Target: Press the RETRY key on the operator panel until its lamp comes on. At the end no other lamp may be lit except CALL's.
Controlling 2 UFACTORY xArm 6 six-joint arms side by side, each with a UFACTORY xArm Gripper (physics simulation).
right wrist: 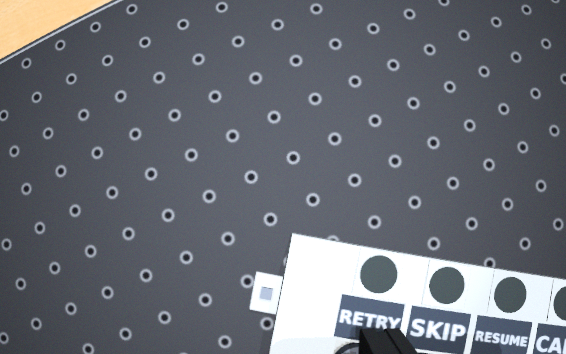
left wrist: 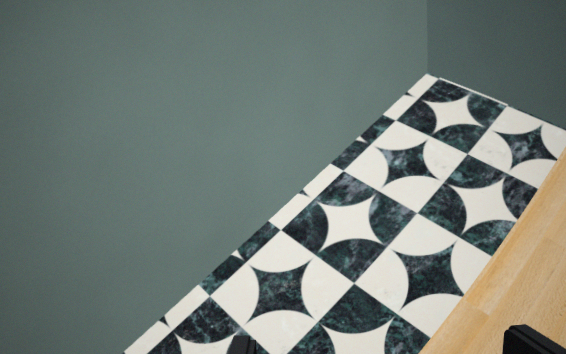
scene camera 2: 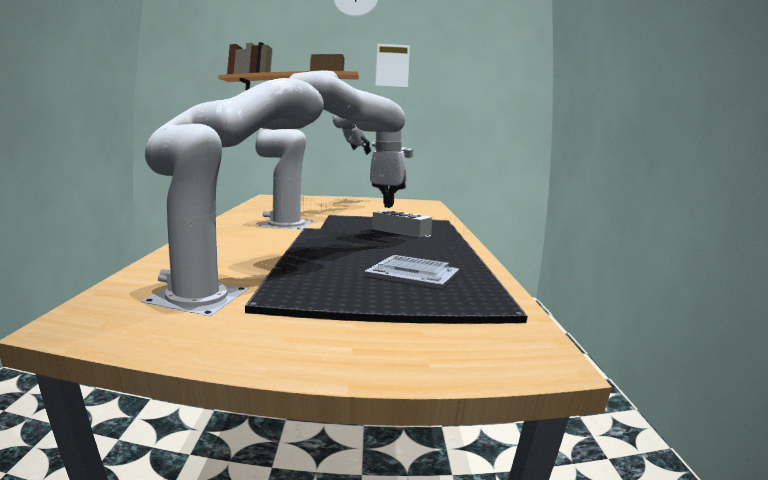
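Note:
The operator panel is a white box on the black board. In the right wrist view its RETRY lamp, SKIP lamp and RESUME lamp are dark; the visible part of the CALL lamp is dark too. The RETRY key shows as a sliver at the bottom edge, mostly hidden or cut off. My right gripper is shut and empty, pointing down close above the panel's RETRY end, its tips overlapping the RETRY label's lower edge. My left gripper is open and empty, high up behind.
A light grey plate with a ribbed block lies on the black perforated board, nearer the camera than the panel. The wooden table carries both arm bases. A wall shelf with books hangs behind.

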